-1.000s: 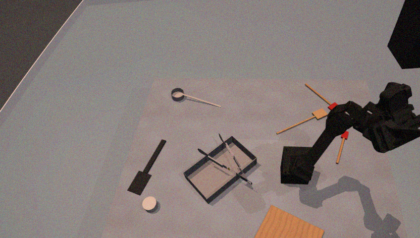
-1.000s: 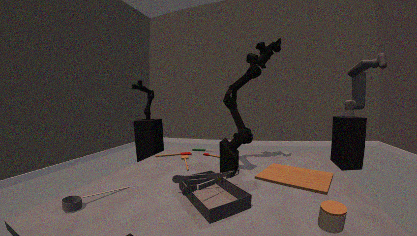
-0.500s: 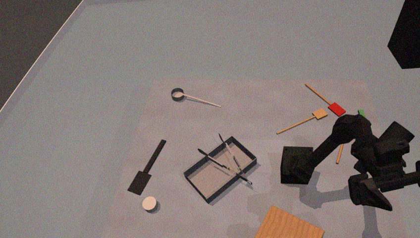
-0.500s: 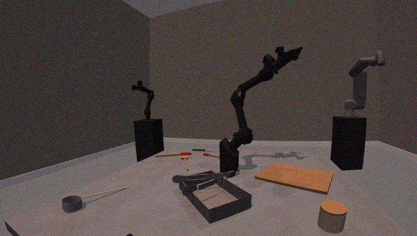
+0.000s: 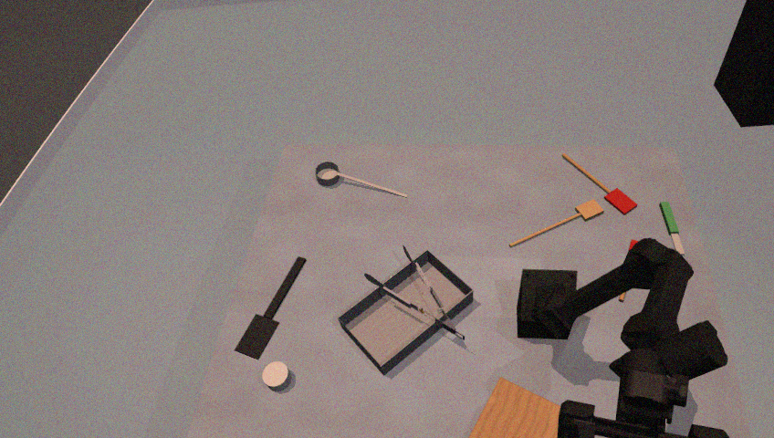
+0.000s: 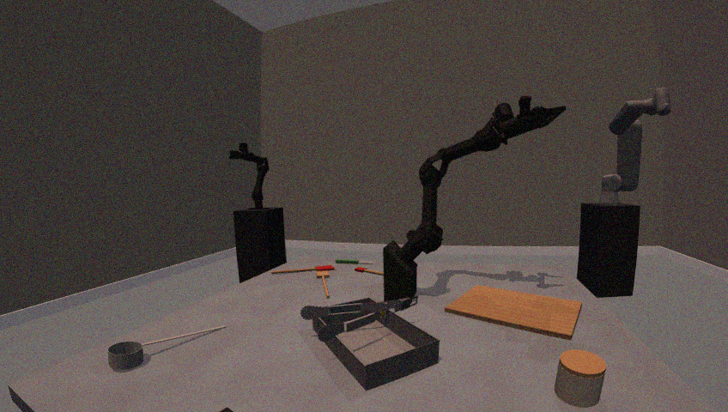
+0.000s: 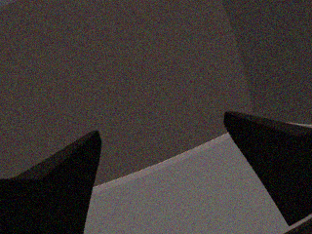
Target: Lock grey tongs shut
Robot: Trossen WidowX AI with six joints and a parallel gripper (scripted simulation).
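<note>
The dark roasting tin lies 57 cm to the right of my gripper tip, 57 cm below it and 28 cm ahead of it. From my gripper tip the other things lie so: white disc: 61 cm ahead, 58 cm below, 41 cm to the right; then wooden board: 59 cm below, 17 cm to the right, 6 cm ahead; then lidded jar: 57 cm below, 45 cm ahead, 16 cm to the right.
</note>
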